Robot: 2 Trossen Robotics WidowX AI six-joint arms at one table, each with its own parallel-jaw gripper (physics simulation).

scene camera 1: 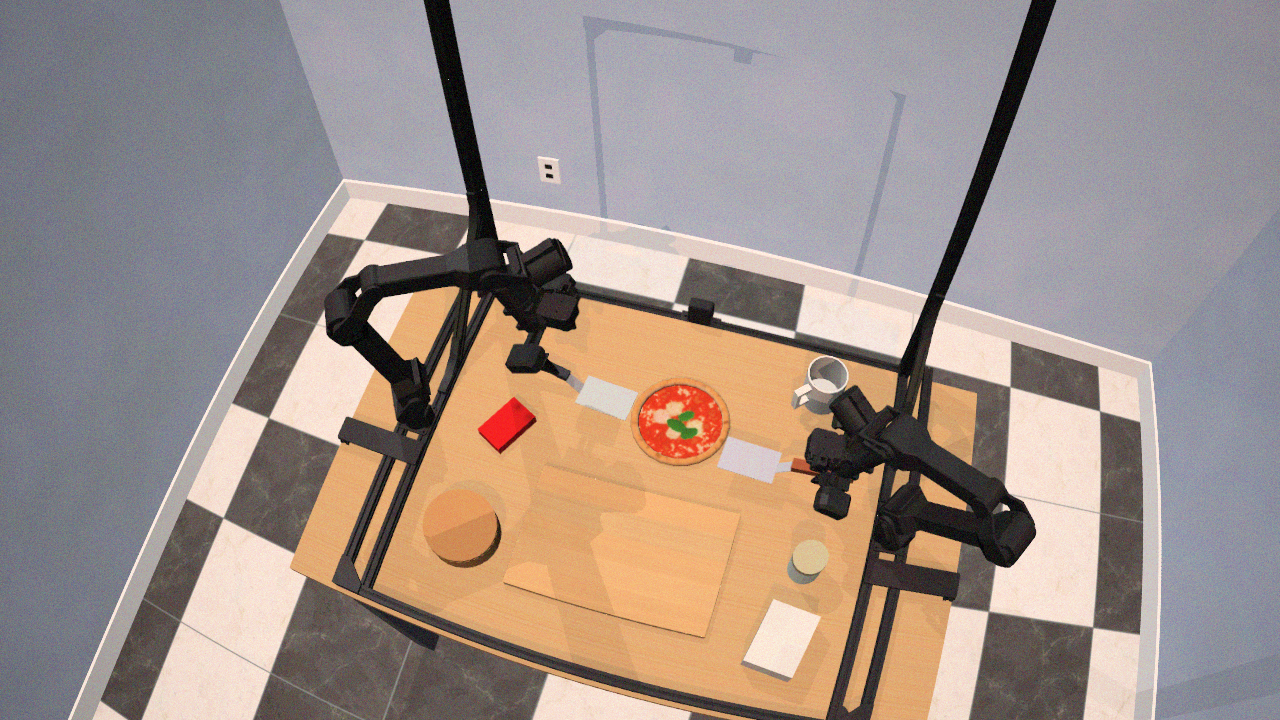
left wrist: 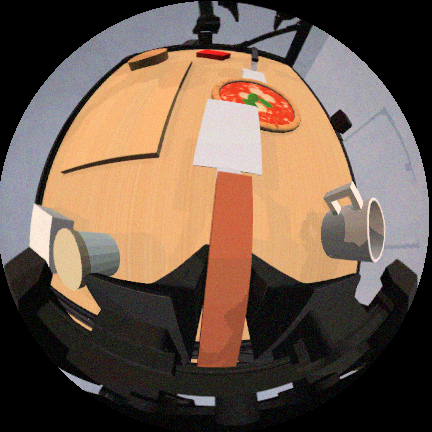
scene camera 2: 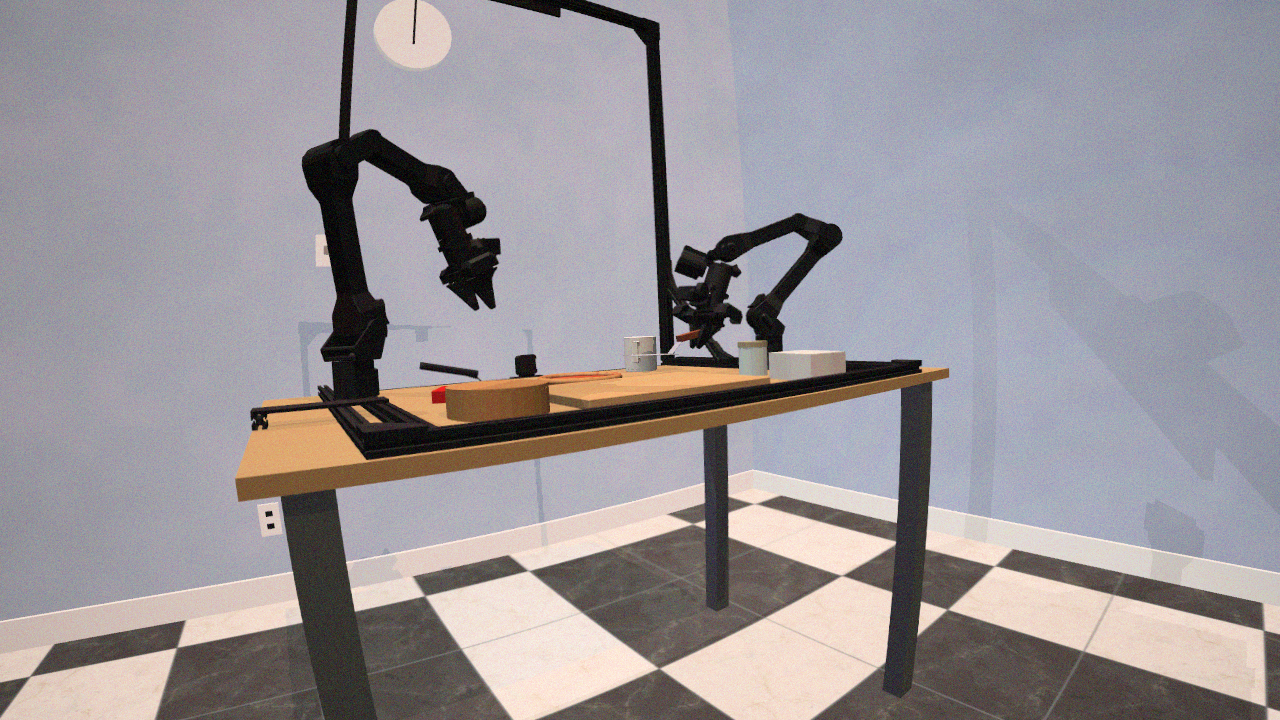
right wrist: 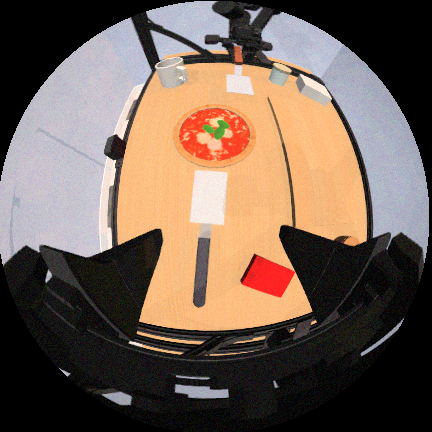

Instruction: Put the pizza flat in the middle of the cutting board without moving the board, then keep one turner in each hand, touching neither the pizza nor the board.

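The pizza (scene camera 1: pixel 680 420) (scene camera 2: pixel 581 377) (left wrist: pixel 280 111) (right wrist: pixel 215 145) lies flat on the table, behind and apart from the cutting board (scene camera 1: pixel 662 573) (scene camera 2: pixel 662 386) (left wrist: pixel 130 115) (right wrist: pixel 325 165). My left gripper (scene camera 2: pixel 700 335) (left wrist: pixel 222 250) is shut on the orange handle of a turner (scene camera 1: pixel 750 459) (left wrist: pixel 227 135) (right wrist: pixel 240 84). That turner's blade is slightly above the table, near the pizza; in the left wrist view it hides part of the crust. The black-handled turner (scene camera 1: pixel 606 397) (left wrist: pixel 254 75) (right wrist: pixel 209 197) rests left of the pizza in scene camera 1. My right gripper (scene camera 2: pixel 483 308) (right wrist: pixel 222 232) is open and empty, above its handle.
A red block (scene camera 1: pixel 507 424) (right wrist: pixel 268 276) lies near the black-handled turner. A round wooden block (scene camera 1: pixel 460 526) is left of the board. A mug (scene camera 1: pixel 823 385) (left wrist: pixel 347 232), a lidded jar (scene camera 1: pixel 808 561) and a white box (scene camera 1: pixel 783 637) stand on the right in scene camera 1.
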